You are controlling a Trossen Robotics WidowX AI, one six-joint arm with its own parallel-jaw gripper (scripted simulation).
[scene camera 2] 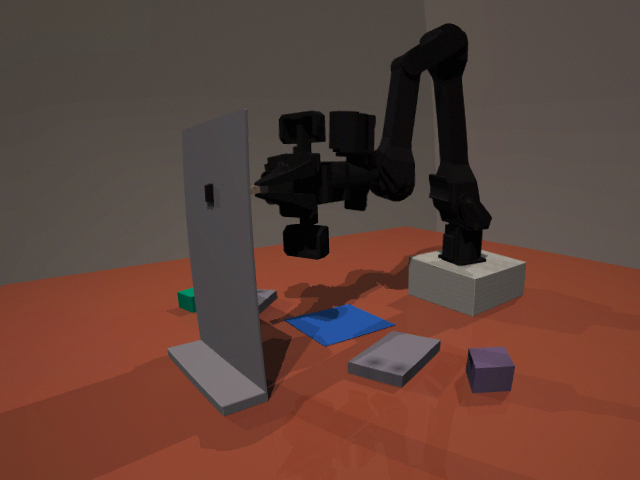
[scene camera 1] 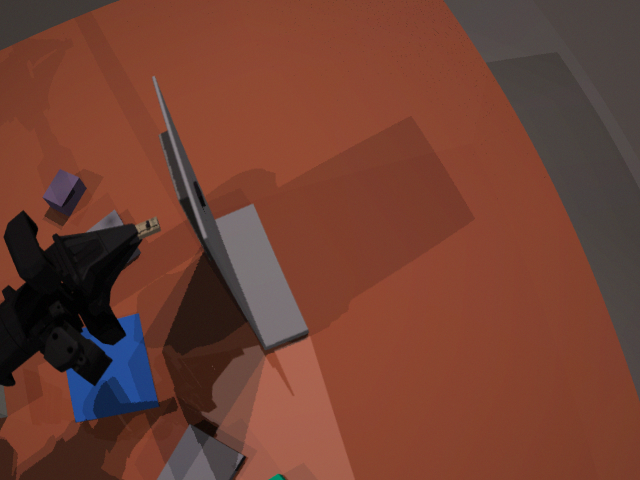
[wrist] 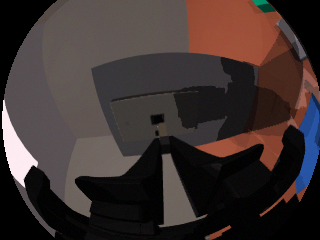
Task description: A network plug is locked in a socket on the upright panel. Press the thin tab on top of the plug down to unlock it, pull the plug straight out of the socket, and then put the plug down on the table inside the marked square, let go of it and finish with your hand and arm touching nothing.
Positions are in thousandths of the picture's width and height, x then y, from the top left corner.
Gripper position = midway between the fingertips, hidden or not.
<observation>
In view: the gripper (scene camera 1: 216, 480), a blue marked square (scene camera 1: 199, 805) and a grey upright panel (scene camera 1: 371, 505).
The gripper also shows in scene camera 2 (scene camera 2: 402, 395) and in the wrist view (wrist: 511, 590). The grey upright panel is seen too in the wrist view (wrist: 633, 410).
</observation>
